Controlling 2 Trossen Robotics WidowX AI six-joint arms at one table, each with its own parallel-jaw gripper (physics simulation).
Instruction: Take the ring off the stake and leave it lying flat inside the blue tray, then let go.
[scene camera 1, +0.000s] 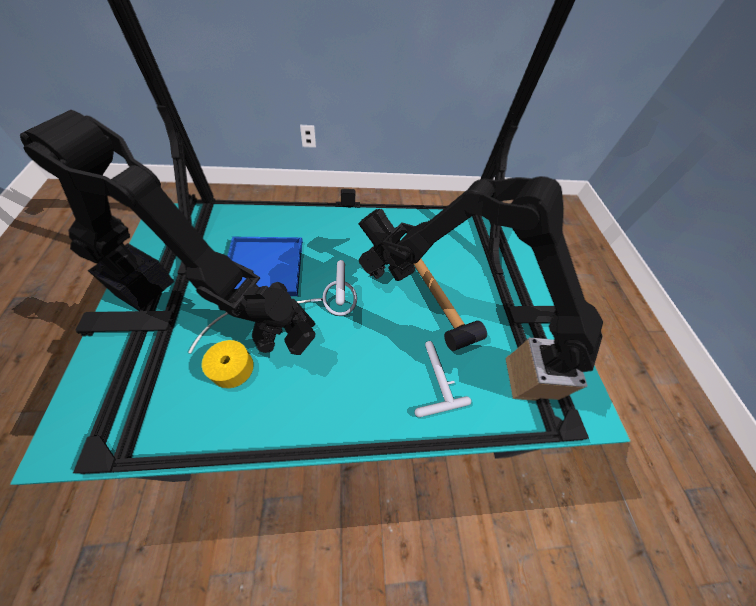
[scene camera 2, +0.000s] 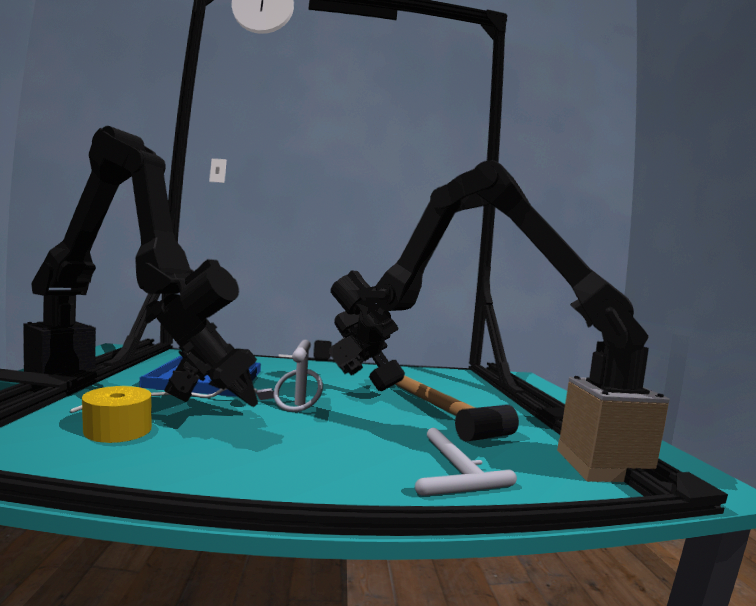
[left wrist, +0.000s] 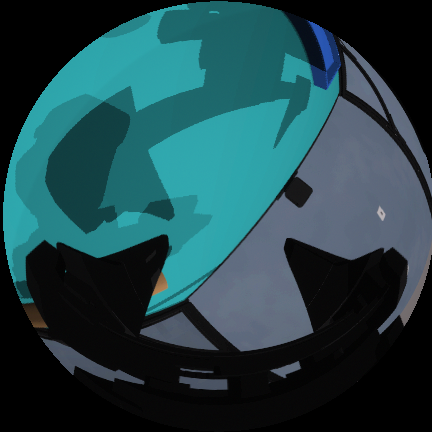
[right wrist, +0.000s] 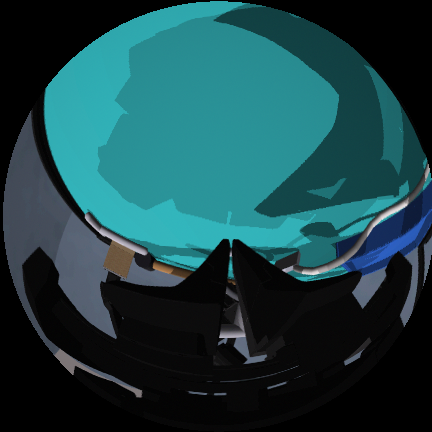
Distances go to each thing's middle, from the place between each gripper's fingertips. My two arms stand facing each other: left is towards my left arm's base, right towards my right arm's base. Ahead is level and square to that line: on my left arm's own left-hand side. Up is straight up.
Right now the hammer (scene camera 2: 471, 423) is 19 cm to the left of my left hand, 12 cm ahead of it and 2 cm below it. From my left hand the other things lie so: blue tray (scene camera 1: 274, 259) (30 cm to the right, 15 cm ahead, 3 cm below); then thin grey part (scene camera 2: 263, 394) (22 cm ahead, 9 cm to the right, 1 cm below); then stake (scene camera 2: 300, 356) (21 cm ahead, 7 cm to the right, 2 cm below).
My right gripper is now 80 mm past the thin grey part, 30 mm to the right of it and 10 mm below it. From my right hand the other things lie so: blue tray: 140 mm behind, 190 mm to the right, 10 mm below; then yellow spool (scene camera 2: 114, 414): 140 mm ahead, 140 mm to the right; then stake: 80 mm behind, 40 mm to the left, 10 mm above.
